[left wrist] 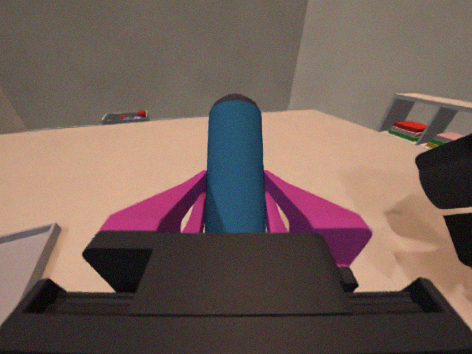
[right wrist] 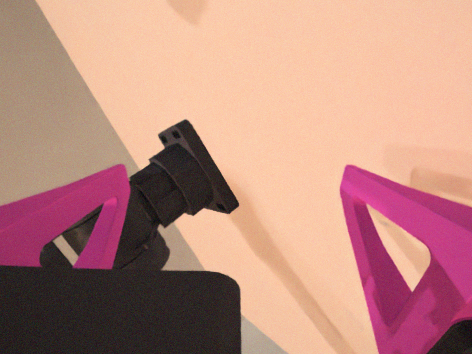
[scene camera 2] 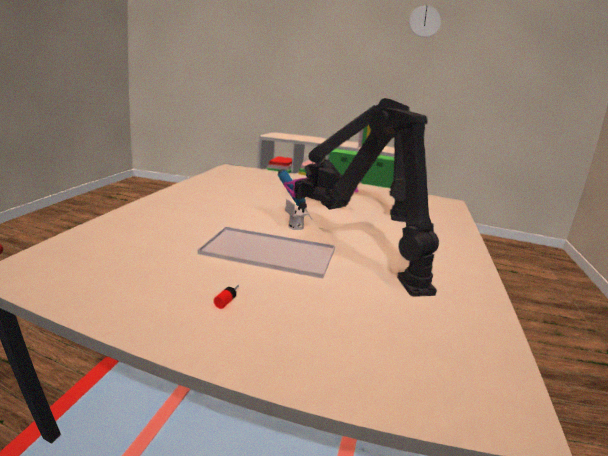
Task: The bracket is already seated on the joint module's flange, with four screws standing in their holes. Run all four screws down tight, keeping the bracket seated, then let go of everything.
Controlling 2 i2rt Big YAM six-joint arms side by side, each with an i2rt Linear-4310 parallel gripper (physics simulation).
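Places are measured from the left arm's base along level axes (x back, y right, z up), in centimetres.
Where they show: left gripper, fingertip midpoint: (left wrist: 235, 177) (scene camera 2: 287, 183); right gripper, fingertip midpoint: (right wrist: 235, 176) (scene camera 2: 351, 197); left arm's base at its link origin: (scene camera 2: 415, 285); right arm's base at its link origin: (right wrist: 201, 165) (scene camera 2: 399, 217).
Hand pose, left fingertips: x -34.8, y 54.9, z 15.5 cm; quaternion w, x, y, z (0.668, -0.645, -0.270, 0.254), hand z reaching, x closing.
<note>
Each offset is from my left fingertips to the top centre of the thing. Level surfaces: height alone.
My left gripper (scene camera 2: 293, 188) (left wrist: 235, 177) is shut on a blue screwdriver (scene camera 2: 285, 177) (left wrist: 235, 150), which it holds tilted, its lower end at the top of the bracket. The pale bracket (scene camera 2: 290, 207) sits on the joint module @(dx +3.5, dy -9.3, dz -9.1 cm) (scene camera 2: 296, 222), which stands upright on the table behind the tray. Small dark marks show near the bracket, but the single screws and how deep they sit are too small to tell. In the right wrist view, my right gripper (right wrist: 235, 176) is open with nothing between its fingers, away from the bracket.
A shallow grey tray @(dx -8.8, dy -31.6, dz -13.9 cm) (scene camera 2: 265, 272) (left wrist: 50, 245) lies in front of the joint module. A red screwdriver @(dx -20.8, dy -60.3, dz -12.1 cm) (scene camera 2: 224, 298) lies on the table @(dz -15.5 cm) (scene camera 2: 375, 360) nearer the front edge. The other arm shows at the right of the left wrist view. A shelf unit (scene camera 2: 267, 151) stands behind the table.
</note>
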